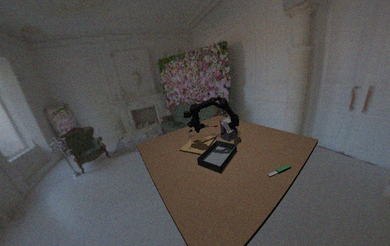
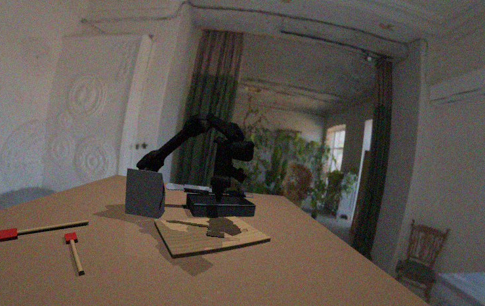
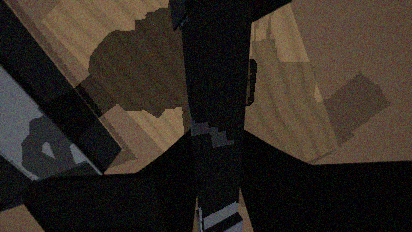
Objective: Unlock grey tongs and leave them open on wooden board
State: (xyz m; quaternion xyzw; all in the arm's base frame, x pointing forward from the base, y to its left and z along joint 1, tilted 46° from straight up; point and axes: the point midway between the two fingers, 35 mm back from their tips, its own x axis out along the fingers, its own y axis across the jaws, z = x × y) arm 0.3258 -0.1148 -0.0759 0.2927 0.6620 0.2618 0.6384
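Now: gripper tip 12 cm above the wooden board, 1 cm to the left of it and 1 cm past it. The rest, counted from my gripper tip: roasting tin (29 cm to the left, 10 cm below, 2 cm ahead); then red spatula (55 cm behind, 21 cm to the right, 12 cm below).
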